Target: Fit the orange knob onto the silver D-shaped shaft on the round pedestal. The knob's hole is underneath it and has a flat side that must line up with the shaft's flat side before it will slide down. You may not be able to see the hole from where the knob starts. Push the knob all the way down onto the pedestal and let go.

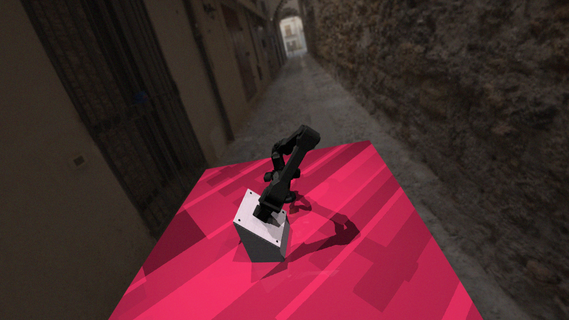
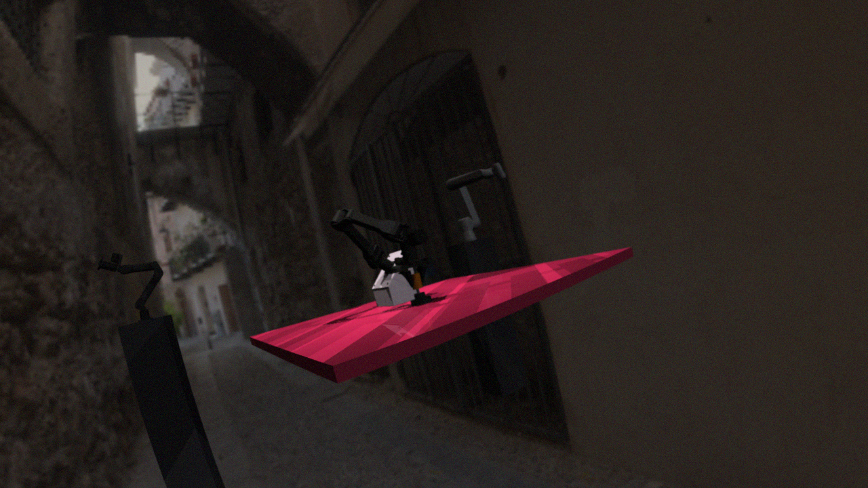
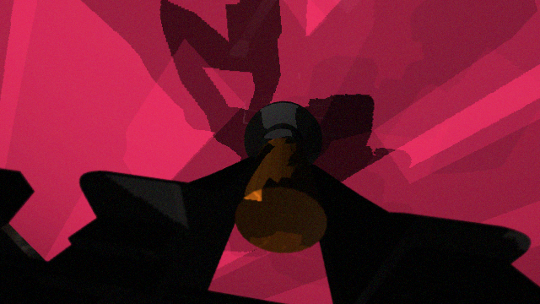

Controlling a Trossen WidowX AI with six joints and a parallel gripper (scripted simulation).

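Right now my gripper tip is 3 cm below the orange knob. The rest, counted from my gripper tip: dark round pedestal (4 cm below).
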